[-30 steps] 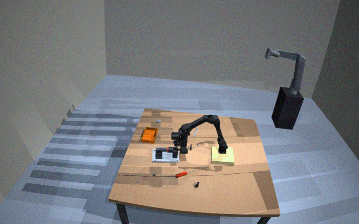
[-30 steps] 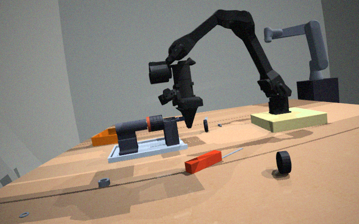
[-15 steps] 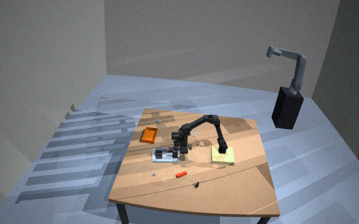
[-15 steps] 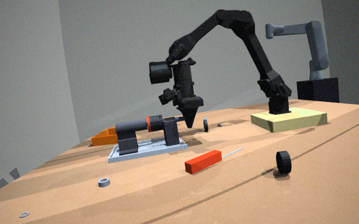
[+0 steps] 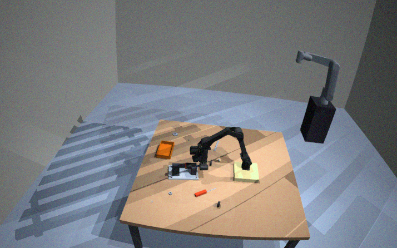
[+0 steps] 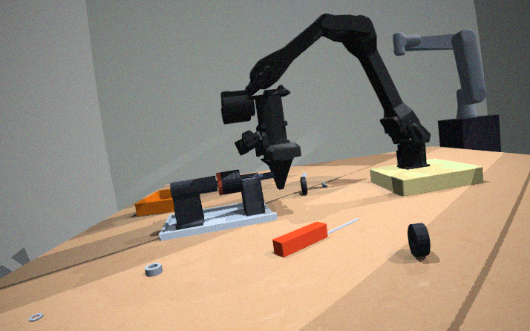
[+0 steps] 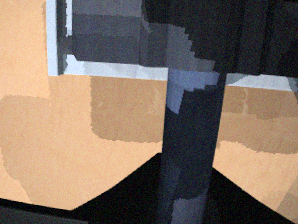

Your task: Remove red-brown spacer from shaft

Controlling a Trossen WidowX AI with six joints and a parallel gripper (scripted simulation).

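The shaft lies 8 cm ahead of my gripper tip, 3 cm above it and 1 cm to the left of it. The rest, counted from my gripper tip: orange tray 34 cm ahead, 22 cm to the right, 4 cm below; red-brown spacer 13 cm ahead, 3 cm above, 2 cm to the left; dark spacer 11 cm ahead, 3 cm above, 2 cm to the left.
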